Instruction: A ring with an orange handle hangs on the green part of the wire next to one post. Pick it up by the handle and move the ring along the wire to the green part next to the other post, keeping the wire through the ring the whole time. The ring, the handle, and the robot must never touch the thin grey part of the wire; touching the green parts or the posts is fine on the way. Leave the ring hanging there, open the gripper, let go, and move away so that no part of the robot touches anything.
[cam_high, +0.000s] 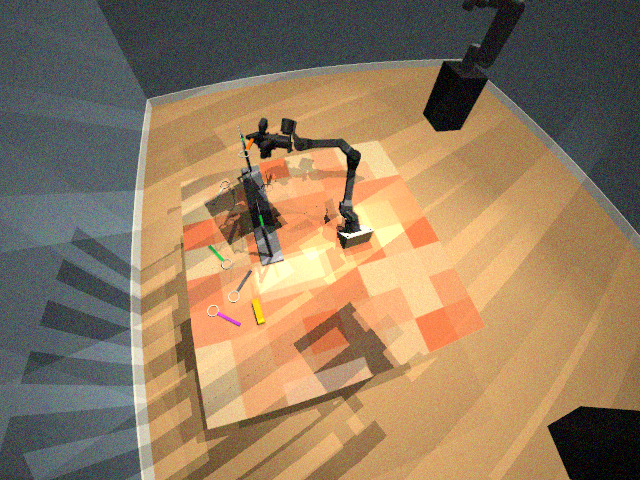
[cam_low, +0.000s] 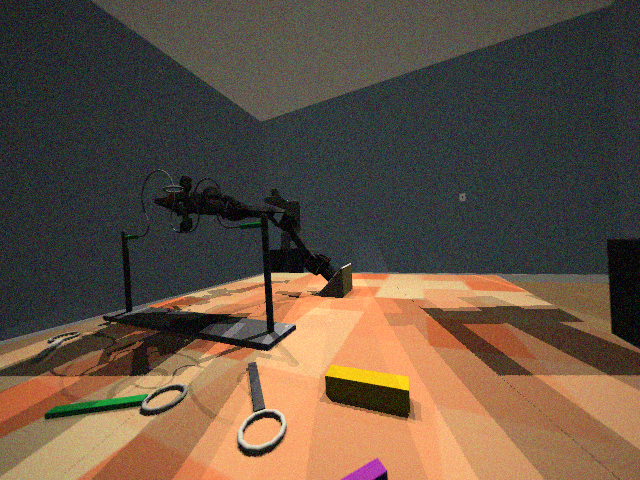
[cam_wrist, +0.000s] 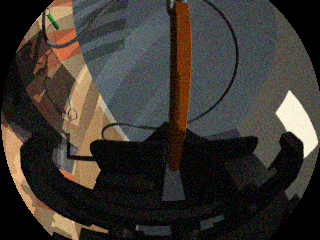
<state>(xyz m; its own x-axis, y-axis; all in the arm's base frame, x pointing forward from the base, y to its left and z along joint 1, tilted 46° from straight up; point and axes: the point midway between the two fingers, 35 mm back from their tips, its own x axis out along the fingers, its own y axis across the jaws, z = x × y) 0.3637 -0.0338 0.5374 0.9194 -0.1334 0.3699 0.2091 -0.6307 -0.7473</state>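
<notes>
Now: gripper tip 10 mm past the ring with orange handle, 90 mm to the right of it and 10 mm below it. The rest, counted from my gripper tip: yellow block 90 mm ahead, 700 mm to the left, 360 mm below.
</notes>
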